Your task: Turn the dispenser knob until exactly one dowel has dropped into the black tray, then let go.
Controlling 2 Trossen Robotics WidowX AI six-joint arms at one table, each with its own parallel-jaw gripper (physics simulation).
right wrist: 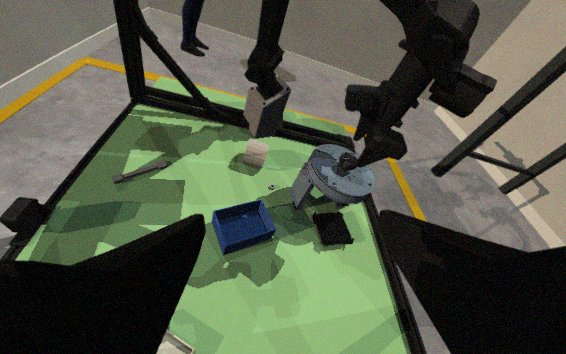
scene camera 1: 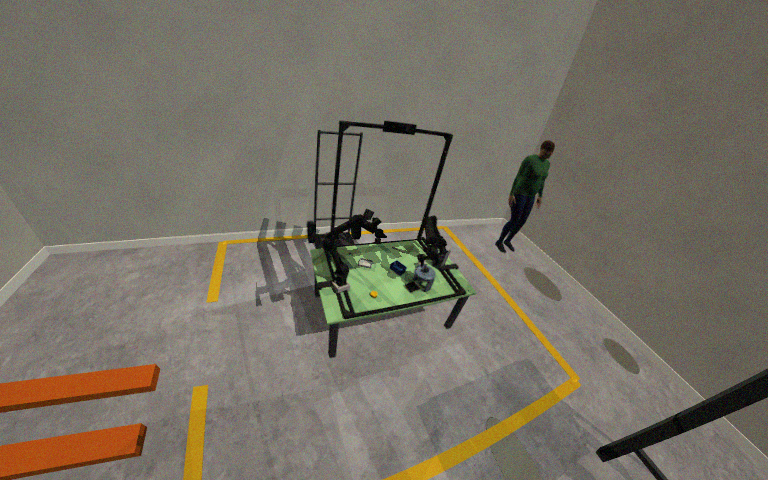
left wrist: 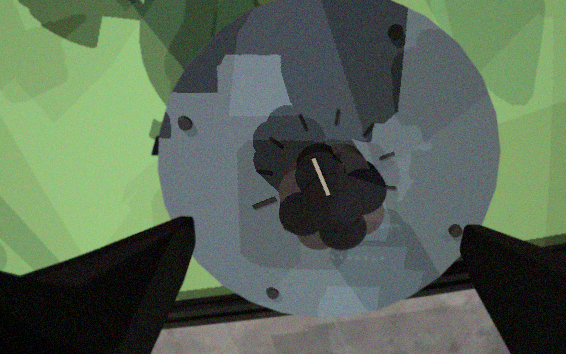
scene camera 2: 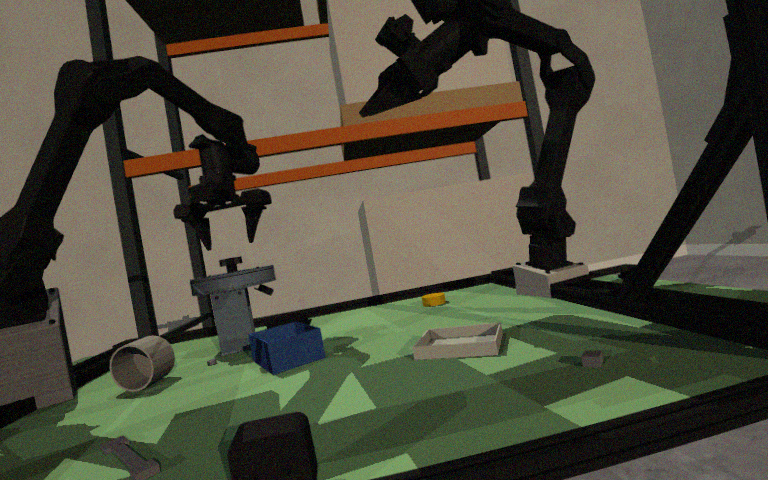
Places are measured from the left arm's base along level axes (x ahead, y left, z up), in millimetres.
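Where they show: left gripper, fingertip midpoint: (right wrist: 356, 152) (scene camera 1: 427, 266) (left wrist: 327, 234) (scene camera 2: 230, 246); right gripper, fingertip midpoint: (right wrist: 293, 220) (scene camera 1: 384, 235) (scene camera 2: 363, 114); left arm's base, origin of the base link: (right wrist: 269, 88) (scene camera 1: 443, 252) (scene camera 2: 19, 311); right arm's base, origin of the base link: (scene camera 1: 341, 283) (scene camera 2: 548, 264).
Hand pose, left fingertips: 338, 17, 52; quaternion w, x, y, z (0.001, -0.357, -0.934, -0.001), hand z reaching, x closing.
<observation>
Things, the pixels of their top centre, and the offset from my left fingertips, as dx, dy, dz.
- grey-blue dispenser, middle of its top: (left wrist: 327, 180) (scene camera 2: 232, 271) (right wrist: 344, 167) (scene camera 1: 425, 271) -3, +1, -51
- black tray, middle of its top: (scene camera 2: 287, 321) (right wrist: 333, 227) (scene camera 1: 412, 286) +82, -26, -173
- blue bin, middle of its top: (scene camera 2: 282, 331) (right wrist: 245, 220) (scene camera 1: 398, 265) -5, -230, -152
- pale tube, middle of its top: (scene camera 2: 139, 340) (right wrist: 258, 144) -190, -110, -127
- shallow beige tray, middle of its top: (scene camera 2: 458, 334) (scene camera 1: 365, 262) +148, -450, -180
- yellow disc, middle of its top: (scene camera 2: 432, 295) (scene camera 1: 374, 293) +355, -180, -178
- small grey block, middle of its top: (scene camera 2: 591, 353) +155, -623, -186
- flat tool, middle of its top: (scene camera 2: 127, 451) (right wrist: 140, 169) -227, -388, -190
The grey-blue dispenser (scene camera 1: 424, 277) (scene camera 2: 232, 322) (left wrist: 210, 200) (right wrist: 322, 182) stands upright near the table edge. Its dark lobed knob (scene camera 2: 231, 263) (left wrist: 342, 212) (right wrist: 346, 162) is on top. The knob's pale line points up and slightly left in the left wrist view, towards short tick marks. My left gripper (scene camera 2: 229, 245) (left wrist: 327, 234) is open above the knob, fingers on either side and clear of it. The black tray (scene camera 1: 412, 286) (right wrist: 332, 227) lies below the disc's edge; I make out no dowel in its dark inside. My right gripper (right wrist: 293, 220) is open and empty, high above the table.
A blue bin (scene camera 1: 397, 267) (scene camera 2: 294, 350) (right wrist: 243, 242) sits beside the dispenser. A pale tube (scene camera 2: 164, 356) (right wrist: 256, 153), a shallow beige tray (scene camera 2: 458, 349), a yellow disc (scene camera 1: 373, 294) (scene camera 2: 433, 300), a small grey block (scene camera 2: 592, 358) and a flat tool (right wrist: 140, 171) lie on the table.
</observation>
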